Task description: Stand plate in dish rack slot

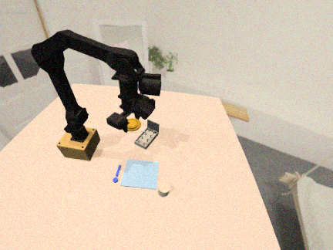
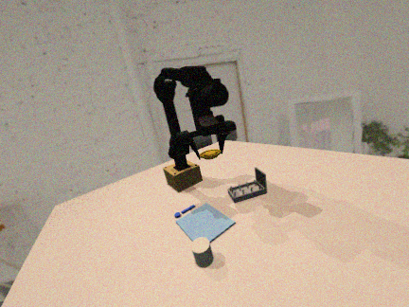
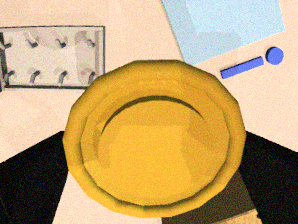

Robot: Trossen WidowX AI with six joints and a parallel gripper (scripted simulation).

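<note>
My gripper tip is now 40 mm short of the grey dish rack, 100 mm to the right of it and 160 mm above it. Also, from my gripper tip: blue spoon (50 mm behind, 130 mm to the right, 180 mm below); light blue mat (50 mm ahead, 110 mm to the right, 180 mm below); yellow plate (10 mm above).
</note>
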